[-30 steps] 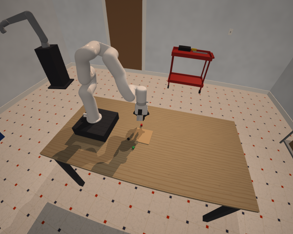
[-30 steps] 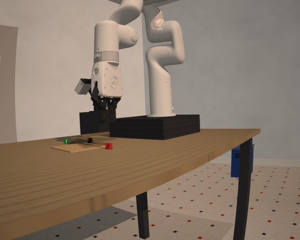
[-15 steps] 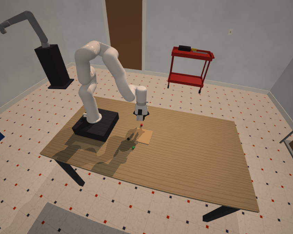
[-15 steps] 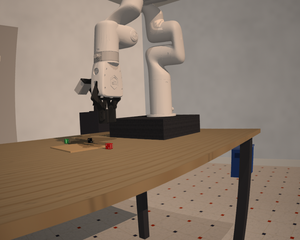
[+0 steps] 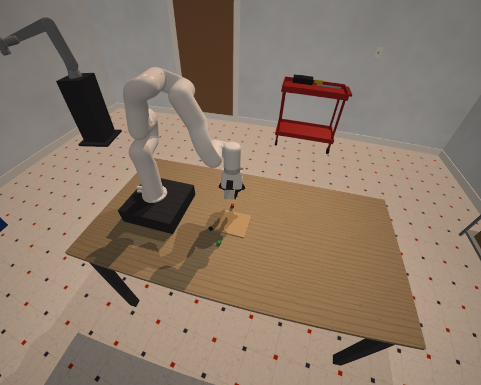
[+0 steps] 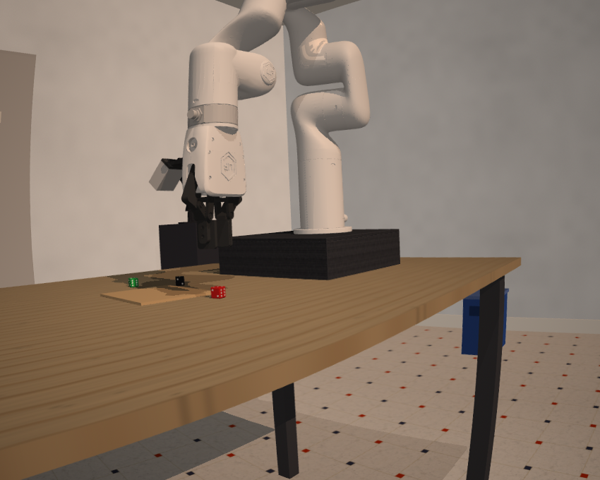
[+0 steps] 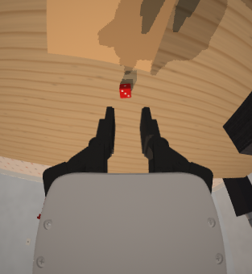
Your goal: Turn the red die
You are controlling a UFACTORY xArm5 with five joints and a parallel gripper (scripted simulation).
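My gripper is now 8 cm above the red die. Round my hand: black die (16 cm to the right, 9 cm behind, 8 cm below); then green die (23 cm to the right, 8 cm below, 4 cm behind); then tan mat (11 cm to the right, 9 cm below, 2 cm ahead).
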